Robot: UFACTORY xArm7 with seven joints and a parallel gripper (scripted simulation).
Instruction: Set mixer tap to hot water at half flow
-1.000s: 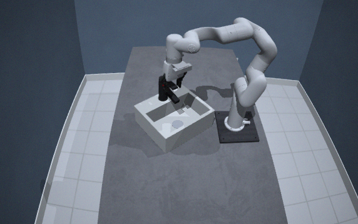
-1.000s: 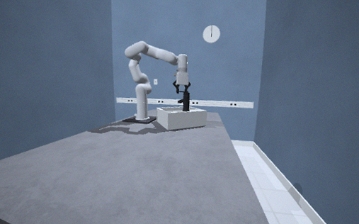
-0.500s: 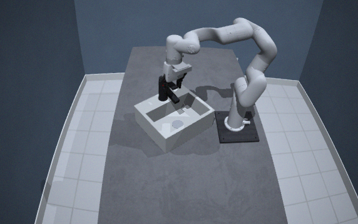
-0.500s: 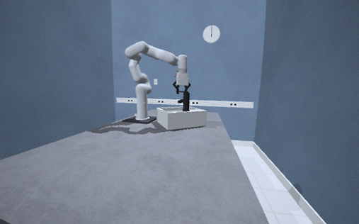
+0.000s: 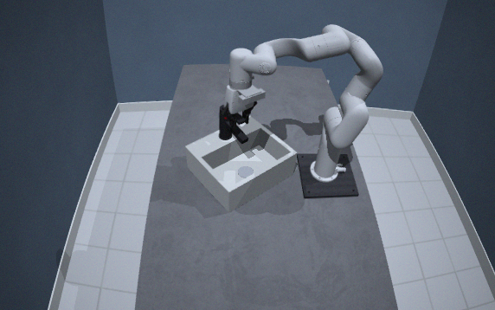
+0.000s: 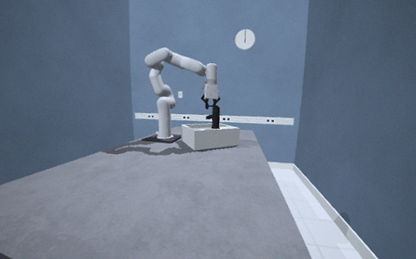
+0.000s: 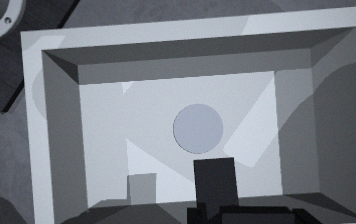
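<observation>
Now: hand 3 cm to the left of the lever and 2 cm short of it. Round my hand: black mixer tap: 5 cm to the right, 4 cm below, 4 cm ahead; then white sink: 22 cm below, 2 cm behind, 1 cm to the left.
</observation>
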